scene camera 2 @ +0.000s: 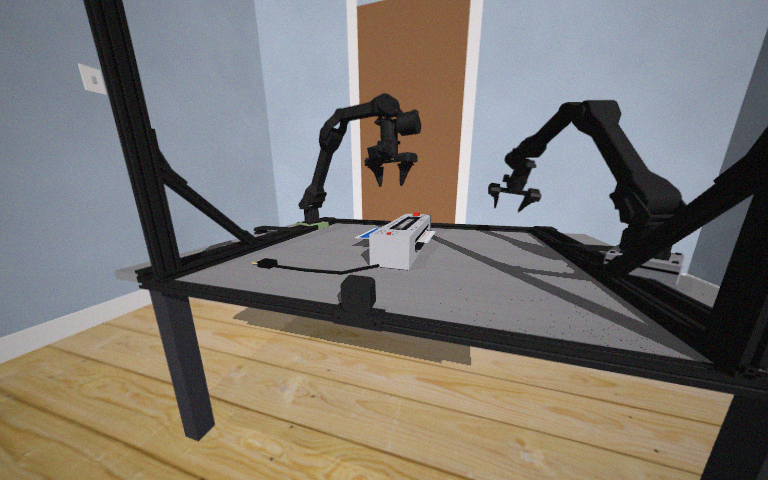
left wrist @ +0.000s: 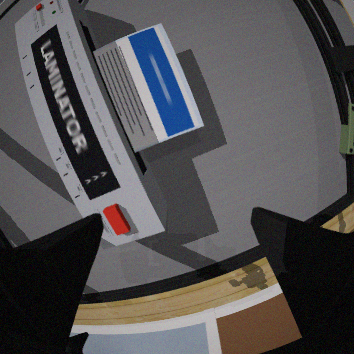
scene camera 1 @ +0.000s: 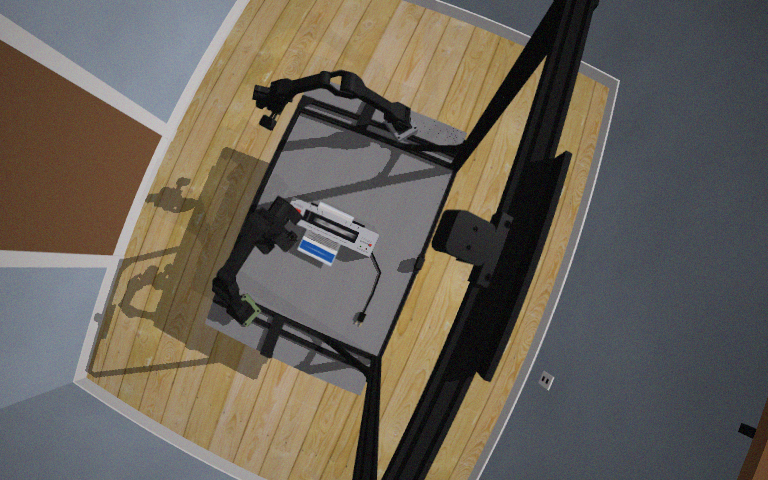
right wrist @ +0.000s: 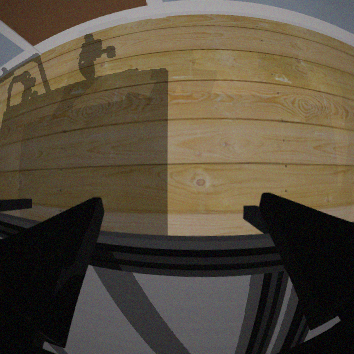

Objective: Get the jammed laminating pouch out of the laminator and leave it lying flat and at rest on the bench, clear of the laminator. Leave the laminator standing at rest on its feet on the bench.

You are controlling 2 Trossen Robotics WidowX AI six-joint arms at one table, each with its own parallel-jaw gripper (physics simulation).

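Where they show: left gripper, fingertip midpoint: (scene camera 2: pixel 390 186) (left wrist: pixel 177 219); right gripper, fingertip midpoint: (scene camera 2: pixel 506 210) (left wrist: pixel 76 330) (scene camera 1: pixel 273 116) (right wrist: pixel 183 203); left arm's base at its link origin: (scene camera 2: pixel 312 222) (scene camera 1: pixel 245 310); right arm's base at its link origin: (scene camera 2: pixel 644 253) (scene camera 1: pixel 401 125).
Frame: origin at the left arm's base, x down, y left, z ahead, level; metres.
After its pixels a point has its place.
Note:
The white laminator (scene camera 1: pixel 367 241) @(x -0.054, y -0.172, z 0.568 m) (scene camera 2: pixel 390 252) @(x -0.015, y -0.199, z 0.577 m) (left wrist: pixel 100 100) @(x -0.055, y -0.021, z 0.461 m) stands upright on the grey bench (scene camera 1: pixel 317 294) @(x 0.025, y -0.169, z 0.268 m) (scene camera 2: pixel 481 294) @(x 0.025, y -0.200, z 0.783 m) (left wrist: pixel 260 100) @(x 0.025, y -0.027, z 0.248 m). The pouch (scene camera 1: pixel 317 250) @(x -0.013, y -0.049, z 0.402 m) (scene camera 2: pixel 368 233) @(x -0.012, y -0.067, z 0.391 m) (left wrist: pixel 160 82) @(x -0.013, y -0.043, z 0.398 m), with a blue band and grey lines, sticks out of its long side slot, raised above the bench; its inner part is hidden. My left gripper (scene camera 1: pixel 277 243) @(x -0.156, y 0.061, z 0.382 m) (scene camera 2: pixel 391 183) @(x -0.156, y 0.061, z 0.382 m) (left wrist: pixel 177 219) @(x -0.156, y 0.061, z 0.382 m) is open and empty, above the laminator's red-button end and apart from it. My right gripper (scene camera 1: pixel 269 117) @(x -0.053, y 0.494, z 0.668 m) (scene camera 2: pixel 509 208) @(x -0.053, y 0.494, z 0.668 m) (right wrist: pixel 183 203) @(x -0.053, y 0.494, z 0.668 m) is open and empty, high and far from the laminator, beyond the bench edge in scene camera 1.
A black cord (scene camera 1: pixel 378 277) @(x 0.018, y -0.299, z 0.495 m) (scene camera 2: pixel 339 272) @(x 0.019, y -0.296, z 0.511 m) runs from the laminator's end to a plug (scene camera 1: pixel 360 316) @(x 0.012, y -0.358, z 0.331 m) (scene camera 2: pixel 267 263) @(x 0.013, y -0.371, z 0.346 m) on the bench. A white flap (scene camera 1: pixel 335 213) @(x -0.015, y 0.004, z 0.559 m) (scene camera 2: pixel 425 237) @(x -0.015, y -0.016, z 0.567 m) juts from the side opposite the pouch. Black frame rails (scene camera 2: pixel 453 331) @(x 0.027, y -0.334, z 0.786 m) border the bench.

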